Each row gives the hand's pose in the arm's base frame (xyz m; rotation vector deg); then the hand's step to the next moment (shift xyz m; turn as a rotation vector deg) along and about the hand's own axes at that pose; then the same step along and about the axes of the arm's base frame.
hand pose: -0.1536 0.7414 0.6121 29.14 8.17 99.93
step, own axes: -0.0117 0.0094 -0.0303 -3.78 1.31 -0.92
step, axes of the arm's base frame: -0.0191 -0.0081 -0.0267 -0.98 -3.76 -1.32
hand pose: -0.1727 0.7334 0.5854 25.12 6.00 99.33
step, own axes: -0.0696 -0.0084 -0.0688 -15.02 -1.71 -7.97
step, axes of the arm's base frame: -0.0059 -0.0535 -0.0822 1.02 -12.73 -11.36
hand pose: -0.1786 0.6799 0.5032 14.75 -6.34 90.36
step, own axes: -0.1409 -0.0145 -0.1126 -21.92 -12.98 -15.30
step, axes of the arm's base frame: 0.0045 -0.1107 -0.1431 11.58 -17.45 -21.08
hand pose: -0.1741 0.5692 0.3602 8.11 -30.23 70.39
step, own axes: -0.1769 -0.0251 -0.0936 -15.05 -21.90 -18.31
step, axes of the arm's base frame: 0.0108 -0.1248 -0.1581 22.33 -13.48 -19.00
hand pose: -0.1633 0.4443 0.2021 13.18 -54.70 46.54
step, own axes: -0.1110 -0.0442 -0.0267 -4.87 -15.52 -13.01
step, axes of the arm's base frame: 0.0132 -0.0739 -0.0967 17.67 -6.56 -8.86
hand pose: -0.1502 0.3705 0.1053 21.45 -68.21 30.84
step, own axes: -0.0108 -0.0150 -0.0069 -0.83 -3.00 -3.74
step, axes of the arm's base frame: 0.0111 -0.0106 -0.0124 4.39 -0.58 -2.02
